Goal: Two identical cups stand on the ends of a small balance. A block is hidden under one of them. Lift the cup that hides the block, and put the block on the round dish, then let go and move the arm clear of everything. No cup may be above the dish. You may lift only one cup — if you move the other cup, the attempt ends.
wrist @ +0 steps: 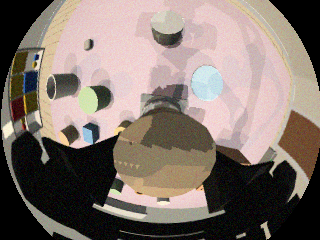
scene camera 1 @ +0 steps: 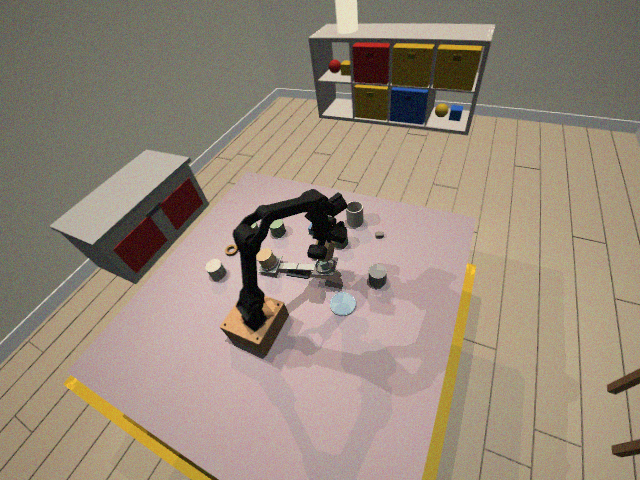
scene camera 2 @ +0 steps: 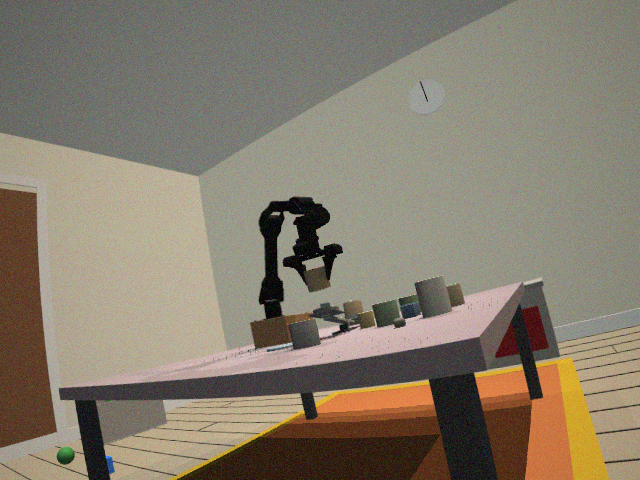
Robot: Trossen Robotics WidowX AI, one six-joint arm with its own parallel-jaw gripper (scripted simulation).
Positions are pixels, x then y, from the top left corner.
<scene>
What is my gripper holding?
A tan cup.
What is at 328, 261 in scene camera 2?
My gripper.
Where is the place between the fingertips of my gripper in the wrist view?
163, 139
</scene>
